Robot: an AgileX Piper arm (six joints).
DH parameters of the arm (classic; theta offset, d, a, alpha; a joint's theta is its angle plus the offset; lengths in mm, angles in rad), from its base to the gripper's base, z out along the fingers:
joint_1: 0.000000 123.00 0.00 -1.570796
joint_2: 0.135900 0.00 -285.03 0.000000
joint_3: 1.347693 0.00 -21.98 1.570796
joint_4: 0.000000 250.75 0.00 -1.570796
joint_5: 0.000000 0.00 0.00 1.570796
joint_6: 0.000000 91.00 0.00 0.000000
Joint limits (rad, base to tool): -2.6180..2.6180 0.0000..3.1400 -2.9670..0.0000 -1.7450..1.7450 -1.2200..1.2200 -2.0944..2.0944
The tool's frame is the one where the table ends.
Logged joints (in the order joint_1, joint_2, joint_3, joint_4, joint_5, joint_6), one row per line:
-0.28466, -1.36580, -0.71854, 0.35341, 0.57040, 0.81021
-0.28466, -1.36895, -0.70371, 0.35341, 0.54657, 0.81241
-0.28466, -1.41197, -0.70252, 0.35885, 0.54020, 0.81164
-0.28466, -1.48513, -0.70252, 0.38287, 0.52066, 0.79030
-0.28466, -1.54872, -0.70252, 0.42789, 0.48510, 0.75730
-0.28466, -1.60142, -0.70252, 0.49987, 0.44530, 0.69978
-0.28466, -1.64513, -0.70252, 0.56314, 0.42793, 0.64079
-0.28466, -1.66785, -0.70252, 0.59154, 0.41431, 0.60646
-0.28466, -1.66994, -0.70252, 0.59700, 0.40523, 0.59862
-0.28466, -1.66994, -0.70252, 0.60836, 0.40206, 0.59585
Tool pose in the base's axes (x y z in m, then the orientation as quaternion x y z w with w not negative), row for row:
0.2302, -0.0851, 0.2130, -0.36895, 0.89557, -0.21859, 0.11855
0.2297, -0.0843, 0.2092, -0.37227, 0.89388, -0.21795, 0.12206
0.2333, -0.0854, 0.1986, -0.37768, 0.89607, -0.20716, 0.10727
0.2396, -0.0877, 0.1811, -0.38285, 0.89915, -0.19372, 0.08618
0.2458, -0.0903, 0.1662, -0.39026, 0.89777, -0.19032, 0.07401
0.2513, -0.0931, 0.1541, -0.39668, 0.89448, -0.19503, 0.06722
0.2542, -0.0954, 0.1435, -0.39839, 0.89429, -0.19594, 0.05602
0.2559, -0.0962, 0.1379, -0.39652, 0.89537, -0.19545, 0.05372
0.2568, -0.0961, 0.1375, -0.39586, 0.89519, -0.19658, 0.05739
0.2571, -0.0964, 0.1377, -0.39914, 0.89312, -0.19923, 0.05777
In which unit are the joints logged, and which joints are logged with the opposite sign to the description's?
The joints are logged in radians. Opposite sign: joint_2, joint_4, joint_6.
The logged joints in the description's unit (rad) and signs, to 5 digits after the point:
-0.28466, 1.36580, -0.71854, -0.35341, 0.57040, -0.81021
-0.28466, 1.36895, -0.70371, -0.35341, 0.54657, -0.81241
-0.28466, 1.41197, -0.70252, -0.35885, 0.54020, -0.81164
-0.28466, 1.48513, -0.70252, -0.38287, 0.52066, -0.79030
-0.28466, 1.54872, -0.70252, -0.42789, 0.48510, -0.75730
-0.28466, 1.60142, -0.70252, -0.49987, 0.44530, -0.69978
-0.28466, 1.64513, -0.70252, -0.56314, 0.42793, -0.64079
-0.28466, 1.66785, -0.70252, -0.59154, 0.41431, -0.60646
-0.28466, 1.66994, -0.70252, -0.59700, 0.40523, -0.59862
-0.28466, 1.66994, -0.70252, -0.60836, 0.40206, -0.59585

